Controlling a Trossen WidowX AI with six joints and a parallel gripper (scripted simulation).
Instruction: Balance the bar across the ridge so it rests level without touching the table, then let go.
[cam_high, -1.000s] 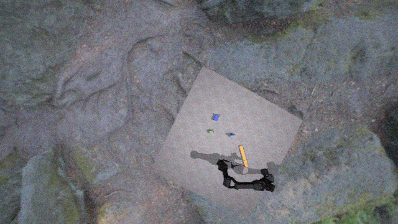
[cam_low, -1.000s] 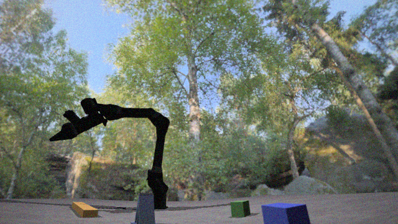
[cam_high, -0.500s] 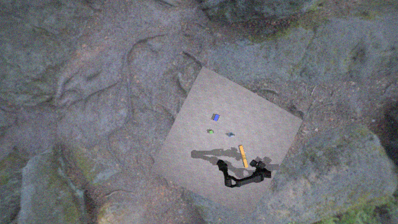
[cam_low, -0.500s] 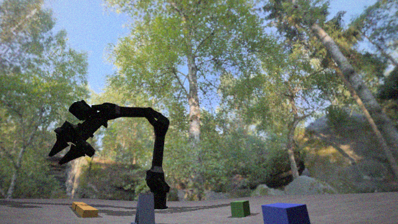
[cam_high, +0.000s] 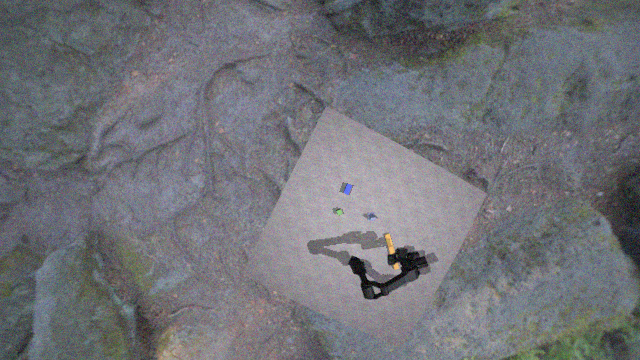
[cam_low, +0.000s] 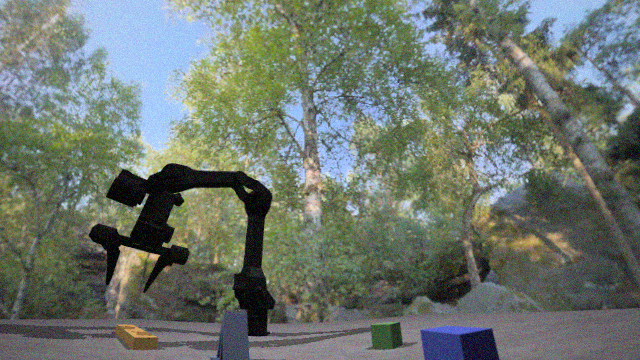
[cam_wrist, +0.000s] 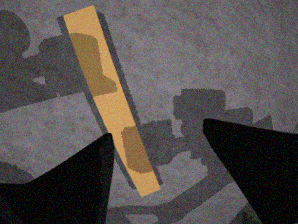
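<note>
The bar lies 3 cm behind my gripper tip, 1 cm to the left of it and 8 cm below it. The rest, counted from my gripper tip: blue cube (21 cm ahead, 49 cm to the left, 7 cm below); then green cube (5 cm ahead, 46 cm to the left, 7 cm below).
</note>
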